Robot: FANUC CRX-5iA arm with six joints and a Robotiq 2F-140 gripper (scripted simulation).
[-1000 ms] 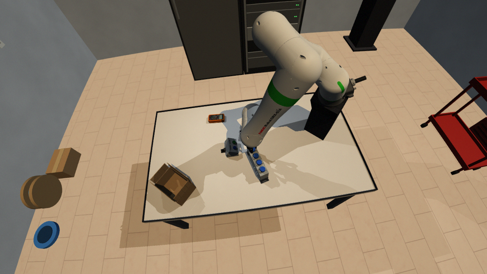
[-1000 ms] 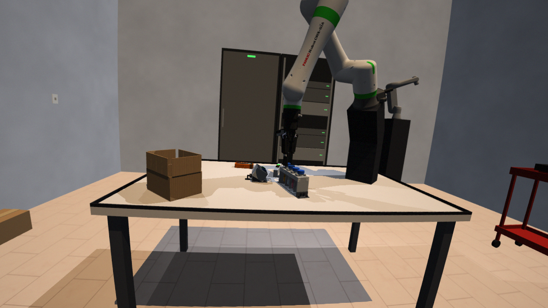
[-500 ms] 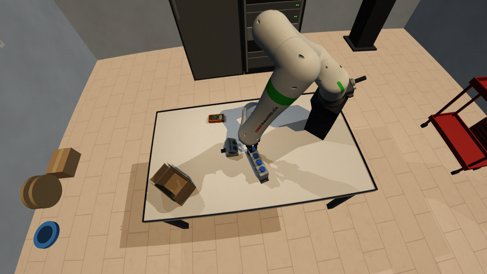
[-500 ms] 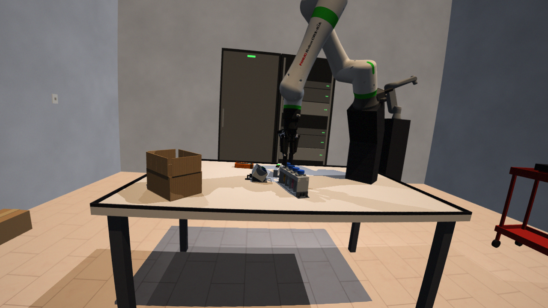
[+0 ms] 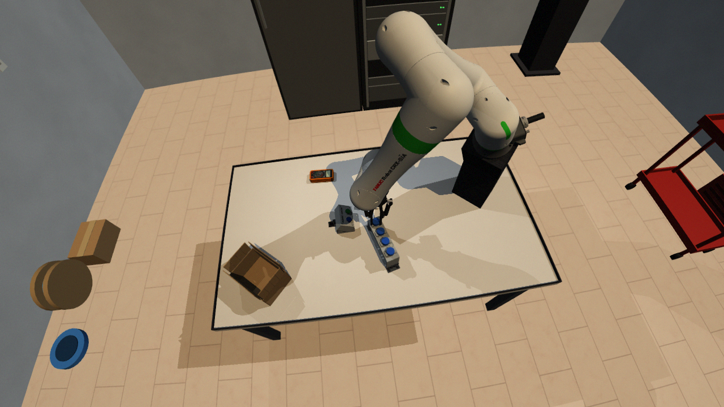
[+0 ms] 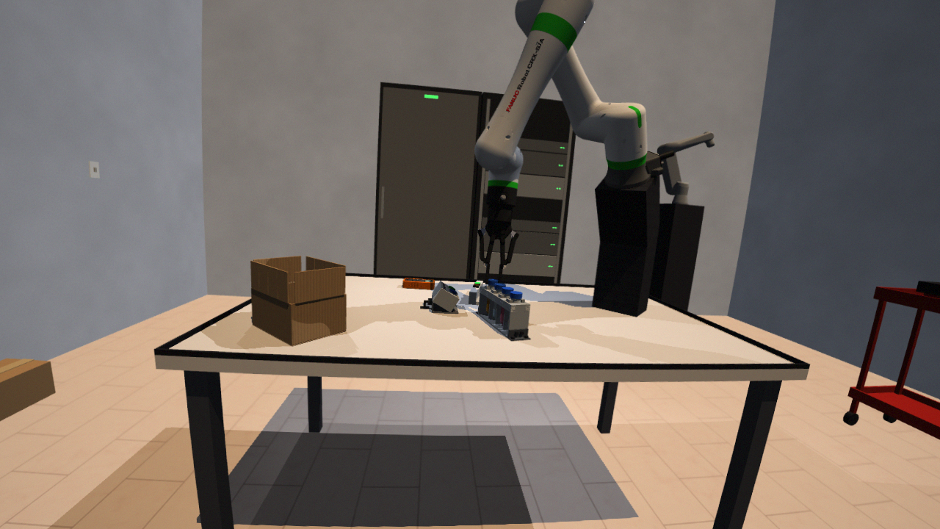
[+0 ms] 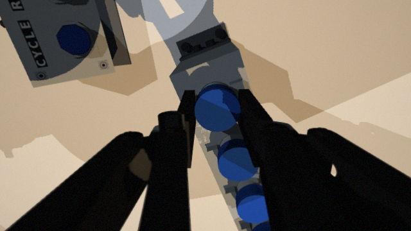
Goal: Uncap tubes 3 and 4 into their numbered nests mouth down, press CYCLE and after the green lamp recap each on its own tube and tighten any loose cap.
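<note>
Right now the blue cap is 50 mm to the left of my hand, 30 mm below it and 10 mm behind it. Also, from my hand: blue cycle key: 120 mm ahead, 80 mm below, 50 mm to the right; then key housing: 140 mm ahead, 90 mm below, 80 mm to the right; then green ready key: 130 mm ahead, 100 mm to the right, 80 mm below.
</note>
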